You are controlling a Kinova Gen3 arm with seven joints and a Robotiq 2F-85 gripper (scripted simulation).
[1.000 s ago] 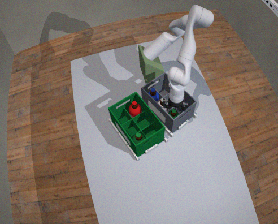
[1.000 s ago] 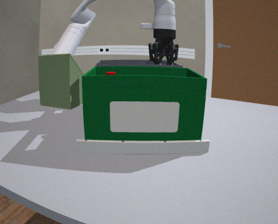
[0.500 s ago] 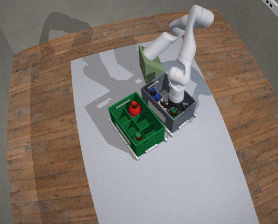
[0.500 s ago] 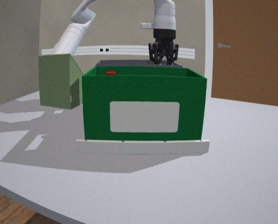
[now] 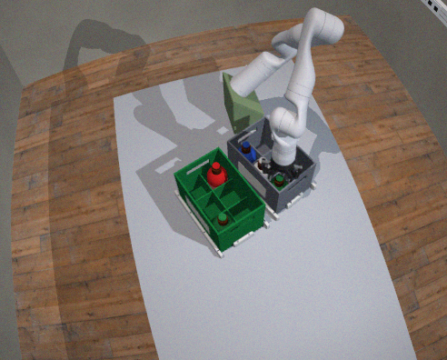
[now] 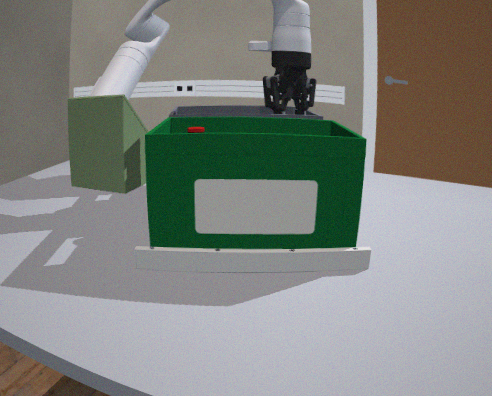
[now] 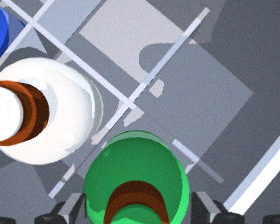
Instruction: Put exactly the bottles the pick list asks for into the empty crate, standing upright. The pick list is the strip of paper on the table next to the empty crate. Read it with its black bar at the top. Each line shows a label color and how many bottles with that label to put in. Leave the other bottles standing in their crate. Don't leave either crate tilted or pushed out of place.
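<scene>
Now: the white-label bottle 7 cm below my hand, 7 cm behind it and 5 cm to the right of it. The rest, counted from my hand: grey crate (10 cm behind, 7 cm below, 1 cm to the right); green crate (21 cm to the right, 7 cm below, 2 cm ahead); blue-label bottle (15 cm behind, 9 cm to the right, 7 cm below).
</scene>
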